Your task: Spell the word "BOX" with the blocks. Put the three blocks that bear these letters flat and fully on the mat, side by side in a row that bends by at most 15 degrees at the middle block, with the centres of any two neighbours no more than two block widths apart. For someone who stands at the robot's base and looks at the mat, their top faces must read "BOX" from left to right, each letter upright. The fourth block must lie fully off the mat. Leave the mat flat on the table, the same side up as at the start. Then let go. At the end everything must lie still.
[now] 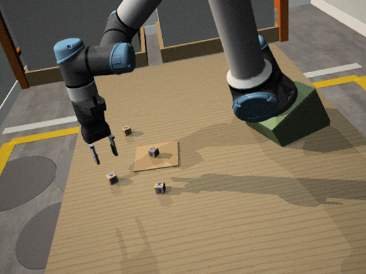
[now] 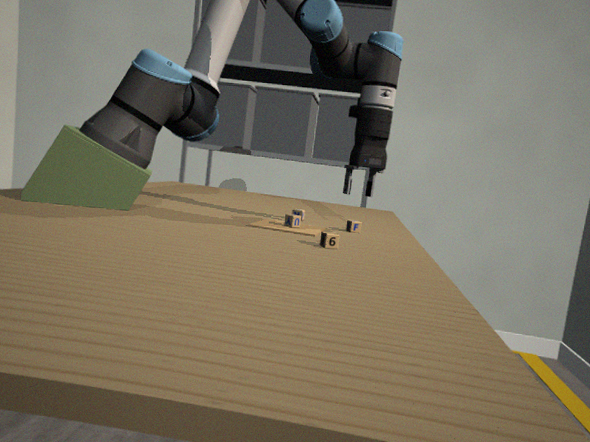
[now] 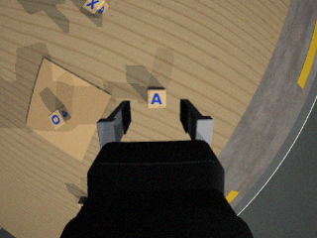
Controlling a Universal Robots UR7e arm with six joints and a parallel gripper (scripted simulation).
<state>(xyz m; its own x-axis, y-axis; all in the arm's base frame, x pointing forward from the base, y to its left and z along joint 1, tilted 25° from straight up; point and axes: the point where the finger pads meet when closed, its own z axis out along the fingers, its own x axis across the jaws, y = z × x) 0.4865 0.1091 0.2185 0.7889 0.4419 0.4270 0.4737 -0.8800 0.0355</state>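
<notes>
My gripper is now 90 mm above the B block. The rest, counted from my hand: X block 150 mm behind, 90 mm below, 80 mm to the left; then O block 120 mm behind, 100 mm to the right, 90 mm below; then mat 130 mm behind, 100 mm to the right, 100 mm below.
</notes>
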